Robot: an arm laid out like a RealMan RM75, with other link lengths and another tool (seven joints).
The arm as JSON. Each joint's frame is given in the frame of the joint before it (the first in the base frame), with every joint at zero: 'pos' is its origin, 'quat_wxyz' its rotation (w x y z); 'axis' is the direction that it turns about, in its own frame. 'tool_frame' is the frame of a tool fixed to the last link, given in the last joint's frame.
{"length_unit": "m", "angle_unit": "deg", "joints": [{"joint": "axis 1", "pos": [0.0, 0.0, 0.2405], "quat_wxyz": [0.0, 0.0, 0.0, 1.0], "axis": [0.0, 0.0, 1.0]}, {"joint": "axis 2", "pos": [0.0, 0.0, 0.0], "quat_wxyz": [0.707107, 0.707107, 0.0, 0.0], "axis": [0.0, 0.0, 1.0]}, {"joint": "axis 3", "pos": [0.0, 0.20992, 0.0], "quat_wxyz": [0.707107, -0.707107, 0.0, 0.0], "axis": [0.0, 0.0, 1.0]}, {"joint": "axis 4", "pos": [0.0, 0.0, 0.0], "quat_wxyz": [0.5, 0.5, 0.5, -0.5], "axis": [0.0, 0.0, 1.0]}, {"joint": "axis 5", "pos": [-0.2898, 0.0, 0.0], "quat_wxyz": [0.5, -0.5, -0.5, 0.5], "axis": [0.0, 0.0, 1.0]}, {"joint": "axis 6", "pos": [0.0, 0.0, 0.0], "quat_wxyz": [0.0, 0.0, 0.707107, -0.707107], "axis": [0.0, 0.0, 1.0]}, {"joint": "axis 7", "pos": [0.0, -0.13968, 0.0], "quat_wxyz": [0.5, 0.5, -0.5, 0.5], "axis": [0.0, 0.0, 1.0]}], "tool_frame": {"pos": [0.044, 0.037, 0.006], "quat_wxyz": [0.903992, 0.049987, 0.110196, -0.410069]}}
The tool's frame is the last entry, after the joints.
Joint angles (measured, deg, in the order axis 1, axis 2, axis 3, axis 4, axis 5, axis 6, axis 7), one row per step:
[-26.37 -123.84 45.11 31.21 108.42 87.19 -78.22]
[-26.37 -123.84 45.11 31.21 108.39 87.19 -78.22]
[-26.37 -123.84 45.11 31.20 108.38 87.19 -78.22]
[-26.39 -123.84 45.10 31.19 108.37 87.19 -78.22]
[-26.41 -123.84 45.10 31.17 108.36 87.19 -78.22]
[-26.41 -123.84 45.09 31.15 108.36 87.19 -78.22]
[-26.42 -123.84 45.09 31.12 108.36 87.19 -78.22]
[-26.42 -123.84 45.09 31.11 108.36 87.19 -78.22]
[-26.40 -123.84 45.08 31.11 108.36 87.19 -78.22]
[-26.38 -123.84 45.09 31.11 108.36 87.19 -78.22]
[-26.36 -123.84 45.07 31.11 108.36 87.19 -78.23]
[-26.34 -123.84 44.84 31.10 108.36 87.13 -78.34]
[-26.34 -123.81 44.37 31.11 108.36 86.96 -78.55]
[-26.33 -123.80 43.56 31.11 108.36 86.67 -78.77]
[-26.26 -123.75 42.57 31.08 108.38 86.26 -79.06]
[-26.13 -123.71 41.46 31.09 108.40 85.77 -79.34]
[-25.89 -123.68 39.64 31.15 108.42 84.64 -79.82]
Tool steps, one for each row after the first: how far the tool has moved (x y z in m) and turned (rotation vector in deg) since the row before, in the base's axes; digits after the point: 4 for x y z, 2 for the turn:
[0.0001 0.0001 0.0000 0.02 -0.02 0.01]
[0.0000 0.0000 0.0000 0.00 -0.01 0.01]
[0.0001 0.0001 0.0000 0.01 -0.02 -0.01]
[0.0001 0.0000 -0.0001 -0.01 -0.02 -0.01]
[0.0000 -0.0001 0.0000 -0.01 -0.01 0.02]
[0.0000 -0.0001 -0.0001 -0.02 -0.01 0.01]
[0.0000 0.0000 0.0000 -0.01 0.00 0.01]
[-0.0001 -0.0001 0.0000 0.01 0.00 0.03]
[-0.0001 -0.0001 0.0000 -0.01 0.00 0.01]
[-0.0001 -0.0001 0.0000 0.01 -0.01 0.04]
[-0.0003 0.0003 0.0004 0.14 -0.09 0.28]
[-0.0006 0.0010 0.0011 0.36 -0.10 0.52]
[-0.0010 0.0015 0.0015 0.66 -0.18 0.81]
[-0.0018 0.0016 0.0019 0.80 -0.17 1.11]
[-0.0023 0.0017 0.0022 0.96 -0.16 1.25]
[-0.0044 0.0033 0.0034 1.74 -0.10 2.29]

